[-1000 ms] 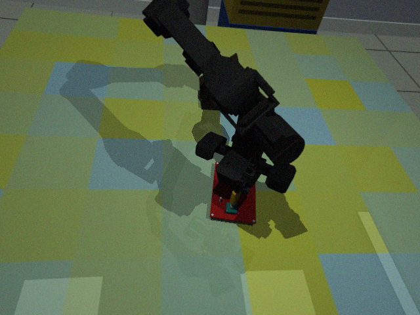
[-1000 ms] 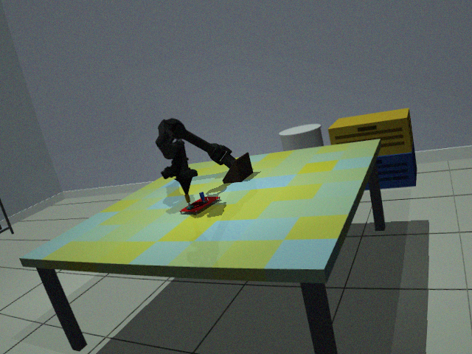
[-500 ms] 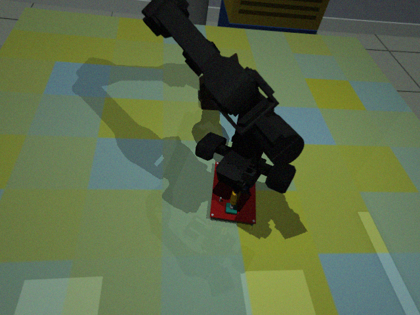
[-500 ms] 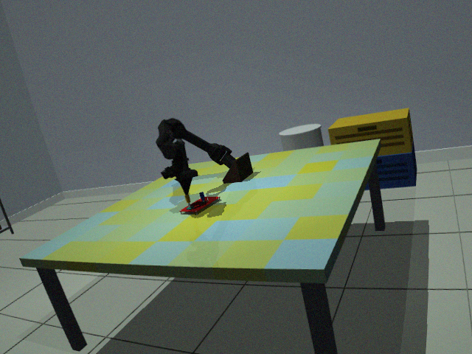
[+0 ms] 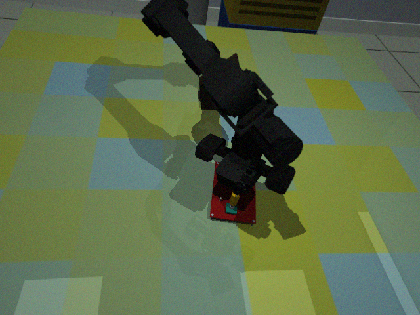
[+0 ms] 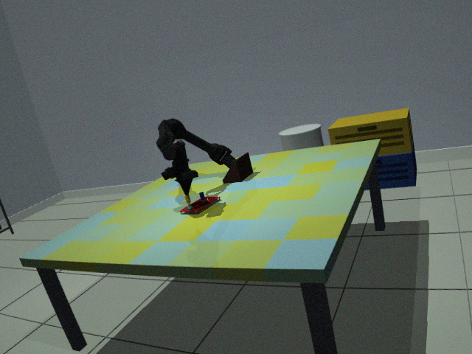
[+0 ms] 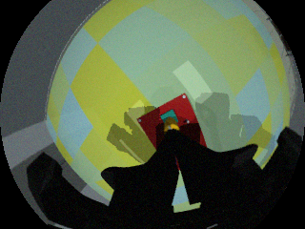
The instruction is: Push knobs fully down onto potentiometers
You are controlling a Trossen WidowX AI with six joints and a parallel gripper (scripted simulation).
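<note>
My gripper tip is now 5 cm past the blue knob, 4 cm to the right of it and 2 cm above it. Also, from my gripper tip: yellow knob 1 cm below.
</note>
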